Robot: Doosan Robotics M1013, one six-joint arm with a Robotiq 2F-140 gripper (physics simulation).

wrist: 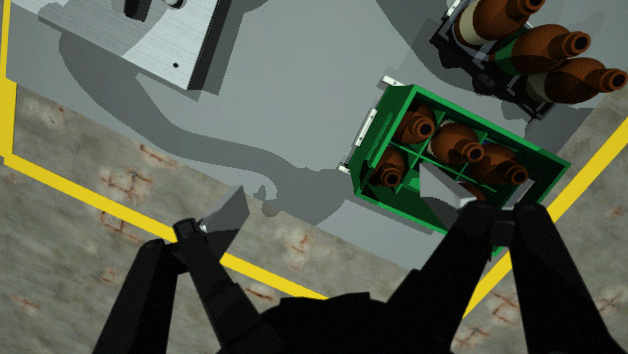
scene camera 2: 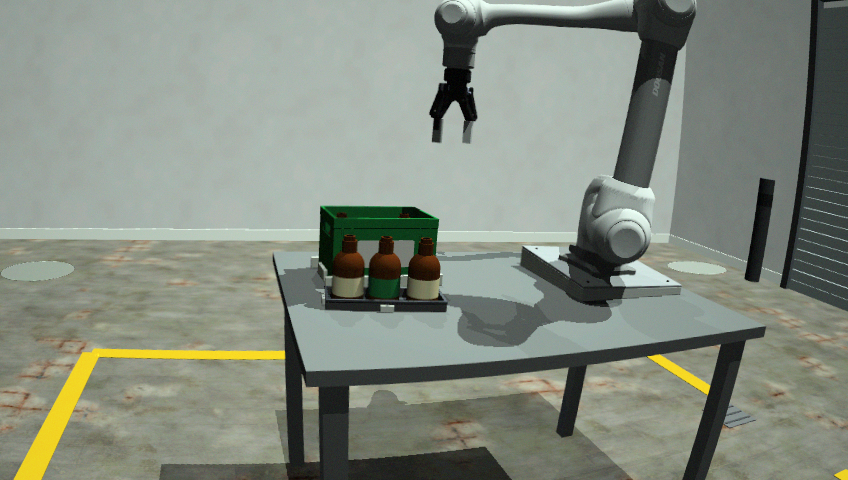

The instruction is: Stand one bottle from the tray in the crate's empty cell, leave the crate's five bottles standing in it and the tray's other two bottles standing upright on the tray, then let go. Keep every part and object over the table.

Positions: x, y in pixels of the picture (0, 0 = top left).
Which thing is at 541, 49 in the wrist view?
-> A bottle.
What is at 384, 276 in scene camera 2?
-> A bottle.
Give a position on a bottle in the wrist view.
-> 390, 168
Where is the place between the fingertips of my gripper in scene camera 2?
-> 452, 142
